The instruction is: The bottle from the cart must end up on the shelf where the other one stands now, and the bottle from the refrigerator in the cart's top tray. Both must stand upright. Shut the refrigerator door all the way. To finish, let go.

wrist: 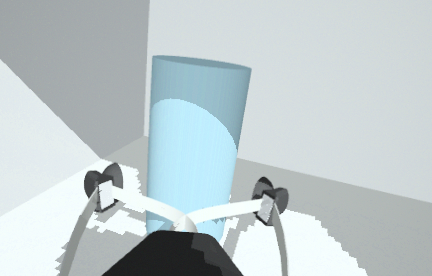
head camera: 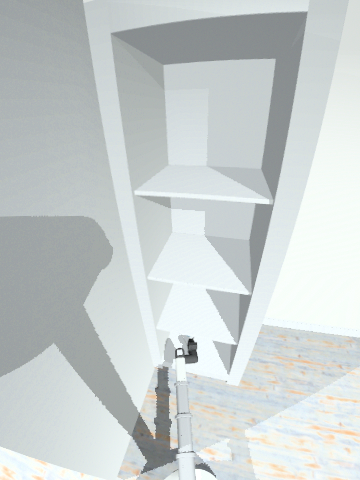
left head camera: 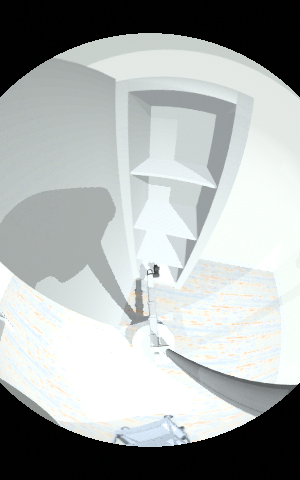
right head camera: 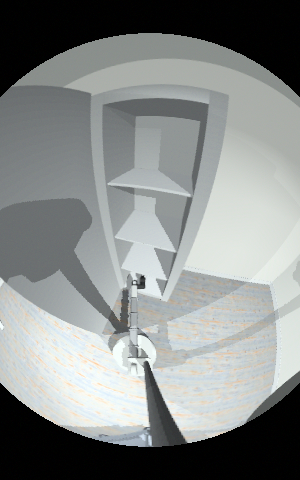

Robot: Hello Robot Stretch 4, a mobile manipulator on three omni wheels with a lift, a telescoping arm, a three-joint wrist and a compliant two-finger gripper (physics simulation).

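Places are measured from the robot's base along level axes (x ahead, y right, z down), in metres.
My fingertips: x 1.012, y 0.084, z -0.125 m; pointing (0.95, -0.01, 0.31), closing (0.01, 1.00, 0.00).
Behind a point stands the place of what it marks.
A light-blue bottle [wrist: 192, 145] @[x 0.951, y 0.084, z -0.193 m] stands upright in the wrist view, near an inner corner of a white compartment. My gripper [wrist: 189, 185] @[x 1.012, y 0.084, z -0.125 m] is open, with one fingertip to each side of the bottle in this view and gaps on both sides. Its dark body hides the bottle's foot. The white refrigerator [head camera: 295, 115] @[x 0.635, y 0.320, z -1.528 m] [left head camera: 243, 120] @[x 0.625, y 0.353, z -1.667 m] [right head camera: 217, 120] @[x 0.625, y 0.351, z -1.666 m] is open in front, and my arm [head camera: 184, 415] @[x 0.384, y 0.004, z -0.338 m] [left head camera: 152, 305] @[x 0.353, y 0.006, z -0.329 m] [right head camera: 133, 310] @[x 0.412, y 0.002, z -0.326 m] reaches low into it. The bottle cannot be made out in the head views. Part of the cart [left head camera: 150, 431] [right head camera: 148, 436] shows at the bottom edge of both side head views.
A tall pale panel [head camera: 45, 150] @[x 0.543, y -0.255, z -1.481 m] [left head camera: 60, 130] @[x 0.450, y -0.284, z -1.560 m] [right head camera: 45, 140] @[x 0.512, y -0.264, z -1.580 m], apparently the open door, stands left of the refrigerator and bears my shadow. Several shelves, such as the upper one [head camera: 200, 186] @[x 0.812, y 0.110, z -1.292 m], cross the refrigerator above my arm. A white wall [head camera: 320, 225] @[x 1.048, y 0.877, z -0.960 m] stands to the right.
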